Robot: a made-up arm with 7 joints.
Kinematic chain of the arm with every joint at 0, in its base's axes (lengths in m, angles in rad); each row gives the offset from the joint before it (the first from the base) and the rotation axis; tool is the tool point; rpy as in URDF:
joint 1: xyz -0.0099 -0.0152 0.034 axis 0 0.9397 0.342
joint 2: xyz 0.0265 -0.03 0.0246 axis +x
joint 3: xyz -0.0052 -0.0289 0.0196 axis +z
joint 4: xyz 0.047 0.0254 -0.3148 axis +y
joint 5: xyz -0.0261 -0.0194 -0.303 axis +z
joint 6: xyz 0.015 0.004 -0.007 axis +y
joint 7: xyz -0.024 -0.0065 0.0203 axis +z
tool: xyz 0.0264 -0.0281 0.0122 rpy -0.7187 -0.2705 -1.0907
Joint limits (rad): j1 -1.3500..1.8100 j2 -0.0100..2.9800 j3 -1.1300..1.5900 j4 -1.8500..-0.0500 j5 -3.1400..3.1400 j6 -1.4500..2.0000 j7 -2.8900..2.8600
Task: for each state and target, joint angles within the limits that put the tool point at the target. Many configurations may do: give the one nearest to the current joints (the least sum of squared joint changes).
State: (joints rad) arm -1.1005 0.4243 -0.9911 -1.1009 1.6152 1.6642 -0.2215
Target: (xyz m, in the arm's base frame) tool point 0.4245 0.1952 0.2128
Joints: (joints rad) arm -1.0168 1.4031 -0.6213 -1.1137 1.6314 1.4797 -0.4384
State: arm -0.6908 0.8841 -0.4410 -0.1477 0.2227 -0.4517 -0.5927
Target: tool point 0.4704 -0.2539 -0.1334
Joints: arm -1.0160 0.1826 -0.5777 -0.7376 0.3172 -0.2875 -0.4775
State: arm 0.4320 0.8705 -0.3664 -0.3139 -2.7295 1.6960 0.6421
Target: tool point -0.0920 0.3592 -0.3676
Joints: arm 0.1844 0.7716 -0.3675 -0.0500 -2.7505 0.9183 0.1201
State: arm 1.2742 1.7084 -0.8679 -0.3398 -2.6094 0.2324 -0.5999
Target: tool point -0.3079 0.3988 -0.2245
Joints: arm 0.9945 1.1413 -0.9458 -0.4638 -2.5538 -0.5720 -0.9596
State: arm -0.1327 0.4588 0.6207 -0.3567 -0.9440 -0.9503 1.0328
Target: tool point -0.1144 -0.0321 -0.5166
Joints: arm 0.3245 -0.0100 0.5899 -0.1518 -0.9251 -1.1845 1.0482
